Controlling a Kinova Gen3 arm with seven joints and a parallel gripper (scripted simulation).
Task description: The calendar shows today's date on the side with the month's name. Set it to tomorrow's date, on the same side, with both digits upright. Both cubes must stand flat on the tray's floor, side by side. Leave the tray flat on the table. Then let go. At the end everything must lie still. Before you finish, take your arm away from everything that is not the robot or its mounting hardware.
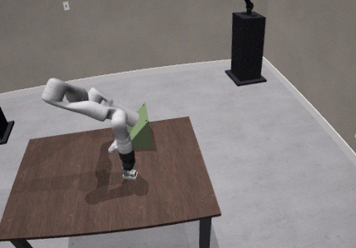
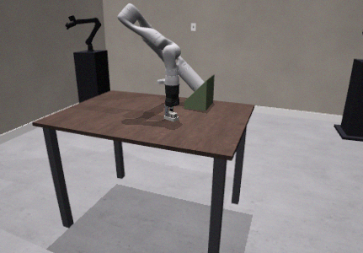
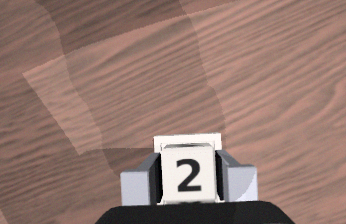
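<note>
My hand is 10 mm above the digit cube. The rest, counted from my hand: white calendar tray 10 mm ahead, 20 mm to the left, 30 mm below; then white cube 10 mm ahead, 30 mm to the left, 10 mm below.
</note>
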